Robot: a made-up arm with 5 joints. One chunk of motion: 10 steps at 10 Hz.
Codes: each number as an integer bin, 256 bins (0 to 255) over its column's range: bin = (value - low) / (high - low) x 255, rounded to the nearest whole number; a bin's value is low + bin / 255 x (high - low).
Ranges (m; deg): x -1.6..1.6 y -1.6..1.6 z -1.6..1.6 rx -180..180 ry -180..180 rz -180..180
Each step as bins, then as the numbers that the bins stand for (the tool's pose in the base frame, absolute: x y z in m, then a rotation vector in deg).
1 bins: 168 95 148 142 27 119
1 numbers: 0.5082 -0.4078 0.2573 20.47 -141.88 -12.00
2 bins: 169 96 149 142 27 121
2 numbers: 0.5208 -0.3953 0.2698 20.47 -141.88 -9.18
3 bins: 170 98 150 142 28 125
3 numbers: 0.5333 -0.3702 0.2824 20.47 -140.47 -3.53
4 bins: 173 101 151 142 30 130
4 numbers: 0.5710 -0.3325 0.2949 20.47 -137.65 3.53
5 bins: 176 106 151 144 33 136
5 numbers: 0.6086 -0.2698 0.2949 23.29 -133.41 12.00
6 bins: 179 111 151 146 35 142
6 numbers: 0.6463 -0.2071 0.2949 26.12 -130.59 20.47
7 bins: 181 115 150 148 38 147
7 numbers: 0.6714 -0.1569 0.2824 28.94 -126.35 27.53
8 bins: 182 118 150 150 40 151
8 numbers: 0.6839 -0.1192 0.2824 31.76 -123.53 33.18
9 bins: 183 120 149 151 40 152
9 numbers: 0.6965 -0.0941 0.2698 33.18 -123.53 34.59
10 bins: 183 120 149 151 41 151
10 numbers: 0.6965 -0.0941 0.2698 33.18 -122.12 33.18
